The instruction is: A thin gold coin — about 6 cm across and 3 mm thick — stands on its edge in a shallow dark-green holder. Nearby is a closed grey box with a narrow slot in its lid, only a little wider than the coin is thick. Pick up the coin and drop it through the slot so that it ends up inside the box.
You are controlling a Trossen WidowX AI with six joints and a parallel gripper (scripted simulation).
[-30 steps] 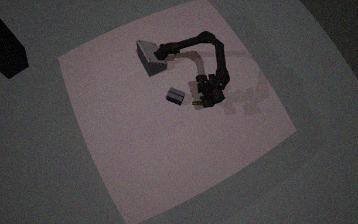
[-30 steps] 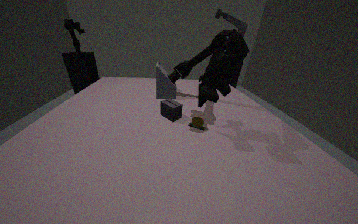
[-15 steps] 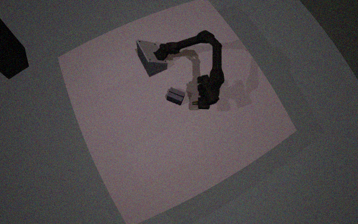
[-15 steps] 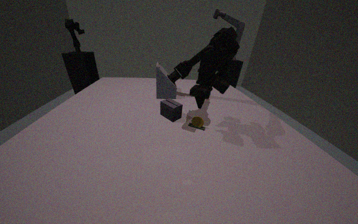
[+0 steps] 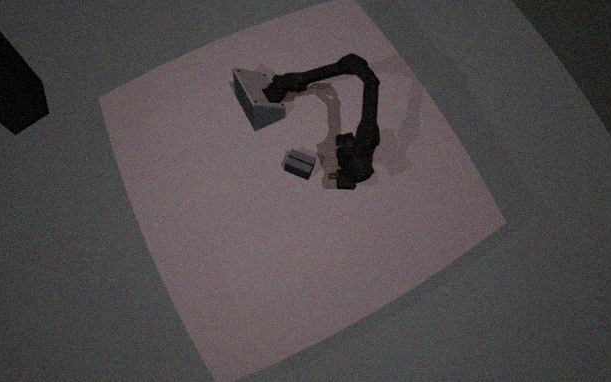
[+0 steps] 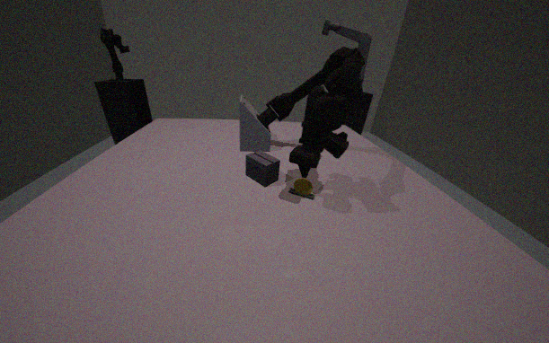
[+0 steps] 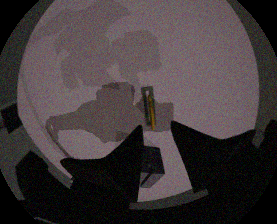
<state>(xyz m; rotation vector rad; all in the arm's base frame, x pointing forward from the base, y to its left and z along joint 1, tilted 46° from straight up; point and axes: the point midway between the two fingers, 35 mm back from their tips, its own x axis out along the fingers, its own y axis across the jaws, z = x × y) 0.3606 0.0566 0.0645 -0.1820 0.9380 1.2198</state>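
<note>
My gripper tip is 40 mm above the gold coin.
</note>
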